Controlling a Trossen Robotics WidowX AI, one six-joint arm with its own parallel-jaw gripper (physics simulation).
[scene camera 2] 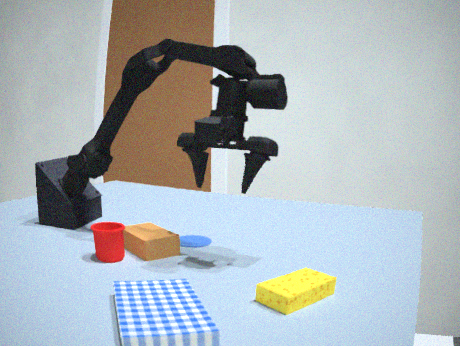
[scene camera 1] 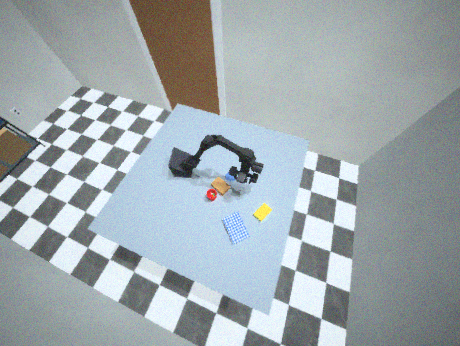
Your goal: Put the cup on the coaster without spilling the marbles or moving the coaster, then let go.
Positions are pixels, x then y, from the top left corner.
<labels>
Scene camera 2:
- gripper: 220, 190
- orange-brown block: 148, 241
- yellow sponge: 288, 293
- red cup: 108, 236
</labels>
